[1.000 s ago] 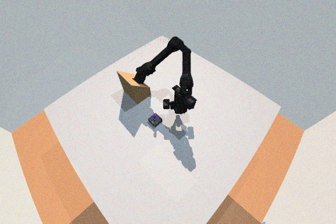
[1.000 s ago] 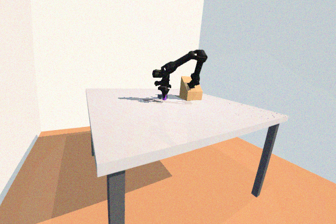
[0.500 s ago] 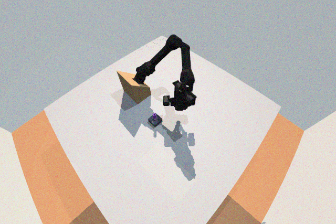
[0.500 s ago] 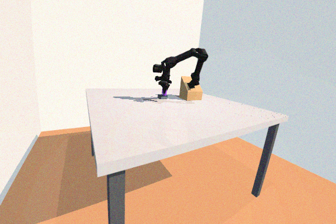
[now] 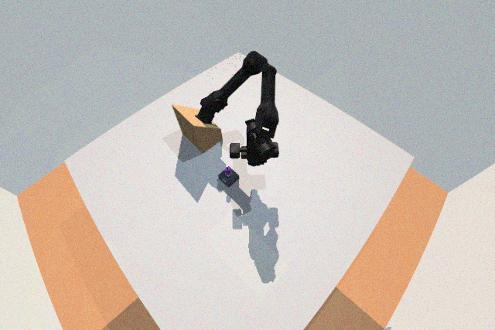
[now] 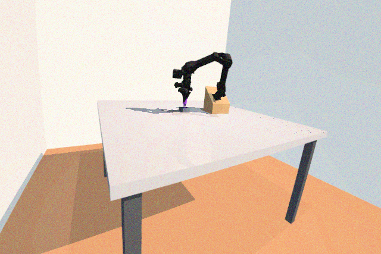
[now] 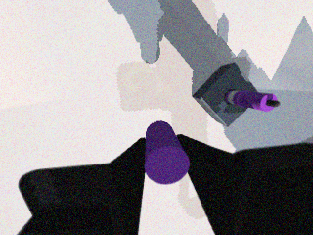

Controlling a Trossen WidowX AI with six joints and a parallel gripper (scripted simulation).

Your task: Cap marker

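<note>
The grey holder block lies 60 mm behind my gripper tip, 90 mm to the right of it and 80 mm below it. Round my gripper tip: purple cap 10 mm above.
</note>
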